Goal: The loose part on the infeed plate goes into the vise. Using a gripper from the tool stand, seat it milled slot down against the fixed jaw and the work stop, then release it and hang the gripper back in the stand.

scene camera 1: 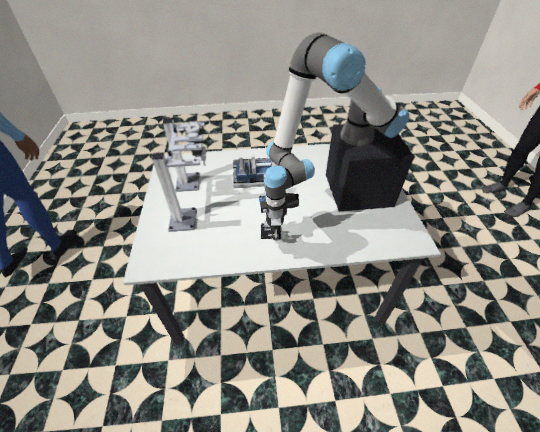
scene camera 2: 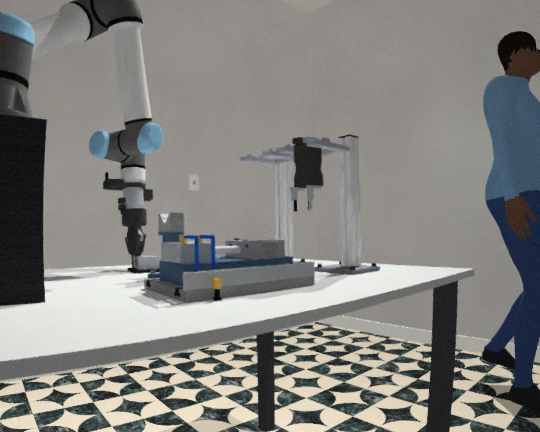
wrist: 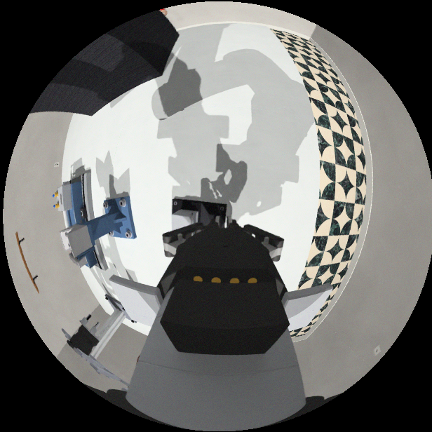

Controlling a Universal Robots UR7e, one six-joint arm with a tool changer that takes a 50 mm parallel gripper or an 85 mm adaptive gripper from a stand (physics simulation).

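Frame: origin at the arm's base, x right, y ahead, z up, level; metres.
Seen in the pictures: hand at its tool point: (scene camera 2: 133,204); arm's base at its link origin: (scene camera 1: 356,136).
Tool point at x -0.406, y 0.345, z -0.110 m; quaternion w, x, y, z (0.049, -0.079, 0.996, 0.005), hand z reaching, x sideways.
Observation:
Offsets run from my tool point to a thing's middle.
My gripper (scene camera 1: 273,231) (scene camera 2: 133,264) (wrist: 224,221), the adaptive one, points down with its fingertips together low over the infeed plate @(dx +0.060, dy +0.025, dz -0.194 m) (scene camera 1: 264,236) (wrist: 212,205). No part shows between them. The loose part @(dx +0.074, dy +0.026, dz -0.172 m) (scene camera 2: 148,263) (wrist: 183,220) is a light grey block on the black plate, beside the fingertips; in scene camera 1 the gripper hides it. Its milled slot cannot be made out. The vise @(dx +0.463, dy +0.118, dz -0.148 m) (scene camera 1: 246,176) (scene camera 2: 171,272) (wrist: 77,200) is blue and grey, with no part visible between its jaws. The tool stand (scene camera 1: 167,190) (scene camera 2: 350,200) is upright at the table's left end.
Another gripper (scene camera 2: 307,167) (wrist: 82,337) hangs in the stand. A blue bracket (wrist: 120,217) carries a notched grey block (scene camera 2: 171,223) (wrist: 78,241) between plate and vise. The black pedestal (scene camera 1: 370,172) (scene camera 2: 20,210) (wrist: 105,65) stands on the table. A person (scene camera 1: 20,190) (scene camera 2: 512,150) stands beyond the stand end.

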